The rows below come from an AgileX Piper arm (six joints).
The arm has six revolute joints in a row. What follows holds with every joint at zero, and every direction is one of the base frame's.
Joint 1 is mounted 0.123 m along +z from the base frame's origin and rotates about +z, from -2.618 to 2.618 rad.
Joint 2 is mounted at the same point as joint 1 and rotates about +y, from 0 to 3.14 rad.
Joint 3 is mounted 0.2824 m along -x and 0.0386 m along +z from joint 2 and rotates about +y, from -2.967 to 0 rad.
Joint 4 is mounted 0.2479 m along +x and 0.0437 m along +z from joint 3 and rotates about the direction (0.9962, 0, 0.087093), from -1.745 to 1.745 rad.
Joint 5 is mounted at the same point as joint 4 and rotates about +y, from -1.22 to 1.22 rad.
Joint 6 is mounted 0.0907 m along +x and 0.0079 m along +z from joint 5 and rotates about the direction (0.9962, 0, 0.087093), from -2.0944 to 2.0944 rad.
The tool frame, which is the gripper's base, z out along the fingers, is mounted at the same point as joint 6; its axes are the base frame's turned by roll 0, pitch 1.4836 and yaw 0 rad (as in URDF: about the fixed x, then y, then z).
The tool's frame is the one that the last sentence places.
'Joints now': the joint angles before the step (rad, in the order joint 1, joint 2, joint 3, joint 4, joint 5, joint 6). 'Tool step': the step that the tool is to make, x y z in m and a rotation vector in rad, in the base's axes. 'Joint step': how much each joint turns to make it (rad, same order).
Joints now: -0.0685 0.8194 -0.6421 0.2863 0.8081 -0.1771
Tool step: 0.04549 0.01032 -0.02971 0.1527 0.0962 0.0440
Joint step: 0.0065 0.2427 -0.0001 0.2583 -0.0976 -0.1693
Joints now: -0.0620 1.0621 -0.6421 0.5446 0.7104 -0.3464
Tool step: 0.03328 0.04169 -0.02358 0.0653 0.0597 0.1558
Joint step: 0.1775 0.2073 -0.0446 0.1543 -0.0811 -0.1075
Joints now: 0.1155 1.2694 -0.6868 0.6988 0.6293 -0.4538
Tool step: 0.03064 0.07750 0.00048 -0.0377 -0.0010 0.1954
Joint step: 0.2865 0.2023 -0.1950 -0.1036 -0.0578 0.1392
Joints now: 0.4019 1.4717 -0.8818 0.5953 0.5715 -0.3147
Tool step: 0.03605 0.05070 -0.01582 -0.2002 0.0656 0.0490
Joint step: 0.1392 0.2356 -0.2523 -0.3759 0.0945 0.3511
